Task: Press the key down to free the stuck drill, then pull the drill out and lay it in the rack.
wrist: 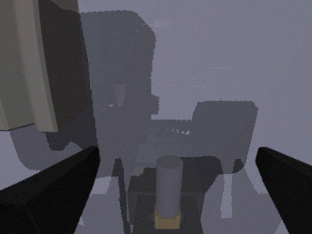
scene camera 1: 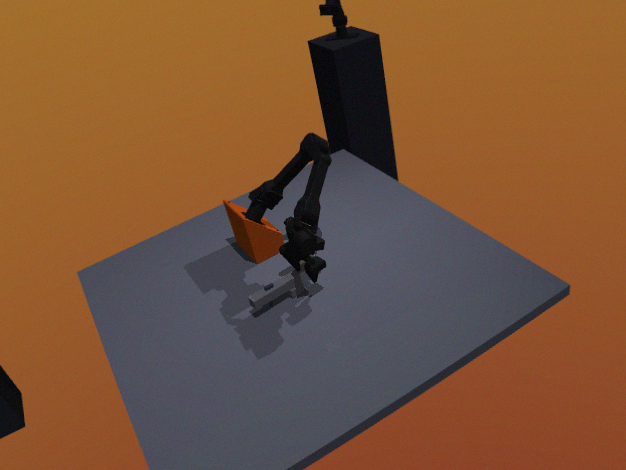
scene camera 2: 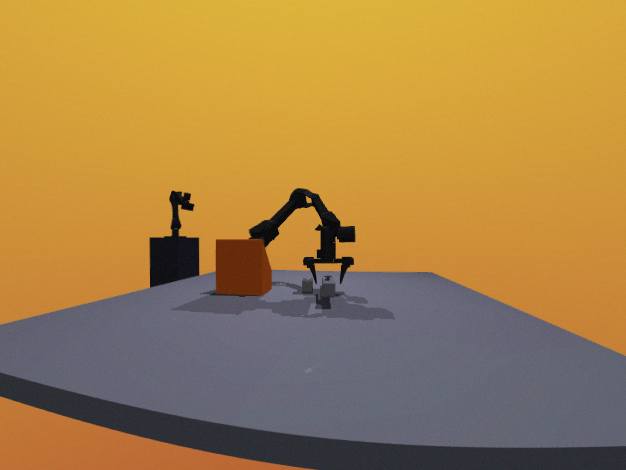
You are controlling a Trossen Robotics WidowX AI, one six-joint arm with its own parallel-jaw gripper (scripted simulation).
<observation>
My gripper (scene camera 1: 307,276) is open, with nothing in its grasp. Further things: a drill (wrist: 169,169).
My gripper shows as well in the wrist view (wrist: 179,154) and in scene camera 2 (scene camera 2: 328,283).
</observation>
